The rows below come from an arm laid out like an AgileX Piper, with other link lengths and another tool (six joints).
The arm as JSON. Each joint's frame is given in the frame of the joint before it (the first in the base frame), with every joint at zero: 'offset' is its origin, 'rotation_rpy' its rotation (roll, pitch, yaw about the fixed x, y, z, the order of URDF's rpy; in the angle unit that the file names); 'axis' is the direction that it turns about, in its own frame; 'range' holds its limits. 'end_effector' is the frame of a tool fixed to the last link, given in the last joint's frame.
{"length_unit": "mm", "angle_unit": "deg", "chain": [
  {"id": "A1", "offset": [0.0, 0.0, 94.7], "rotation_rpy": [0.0, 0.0, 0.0], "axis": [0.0, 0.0, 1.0], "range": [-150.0, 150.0]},
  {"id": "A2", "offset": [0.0, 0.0, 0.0], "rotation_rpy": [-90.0, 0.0, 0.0], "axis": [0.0, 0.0, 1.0], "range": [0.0, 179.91]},
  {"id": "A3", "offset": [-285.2, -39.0, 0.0], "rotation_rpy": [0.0, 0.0, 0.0], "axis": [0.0, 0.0, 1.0], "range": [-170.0, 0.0]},
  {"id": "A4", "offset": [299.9, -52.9, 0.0], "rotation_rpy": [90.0, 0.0, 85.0], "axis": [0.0, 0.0, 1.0], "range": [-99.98, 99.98]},
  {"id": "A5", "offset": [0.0, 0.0, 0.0], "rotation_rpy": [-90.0, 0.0, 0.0], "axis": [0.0, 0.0, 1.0], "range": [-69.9, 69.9]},
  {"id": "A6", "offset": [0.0, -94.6, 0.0], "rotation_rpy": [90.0, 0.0, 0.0], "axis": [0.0, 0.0, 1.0], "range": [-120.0, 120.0]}
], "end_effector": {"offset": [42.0, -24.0, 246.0], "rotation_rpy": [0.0, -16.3, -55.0]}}
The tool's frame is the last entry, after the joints.
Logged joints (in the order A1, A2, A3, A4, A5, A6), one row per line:
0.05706, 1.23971, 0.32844, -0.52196, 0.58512, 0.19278
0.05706, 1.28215, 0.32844, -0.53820, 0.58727, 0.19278
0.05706, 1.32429, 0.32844, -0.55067, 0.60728, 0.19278
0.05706, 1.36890, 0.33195, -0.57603, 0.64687, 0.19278
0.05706, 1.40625, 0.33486, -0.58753, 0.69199, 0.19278
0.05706, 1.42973, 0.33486, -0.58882, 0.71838, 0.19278
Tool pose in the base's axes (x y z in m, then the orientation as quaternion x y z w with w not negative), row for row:
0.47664, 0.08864, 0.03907, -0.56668, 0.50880, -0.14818, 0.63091
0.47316, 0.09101, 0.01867, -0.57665, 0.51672, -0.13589, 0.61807
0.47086, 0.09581, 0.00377, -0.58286, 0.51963, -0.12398, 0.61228
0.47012, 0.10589, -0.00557, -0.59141, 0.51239, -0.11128, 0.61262
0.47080, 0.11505, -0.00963, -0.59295, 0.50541, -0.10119, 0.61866
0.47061, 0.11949, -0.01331, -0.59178, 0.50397, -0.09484, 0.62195
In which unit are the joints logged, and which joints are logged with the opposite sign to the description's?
The joints are logged in radians. Opposite sign: A3, A5.
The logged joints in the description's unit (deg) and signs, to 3 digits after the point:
3.269, 71.030, -18.818, -29.906, -33.525, 11.045
3.269, 73.462, -18.818, -30.837, -33.648, 11.045
3.269, 75.876, -18.818, -31.551, -34.795, 11.045
3.269, 78.432, -19.019, -33.004, -37.063, 11.045
3.269, 80.572, -19.186, -33.663, -39.648, 11.045
3.269, 81.917, -19.186, -33.737, -41.160, 11.045

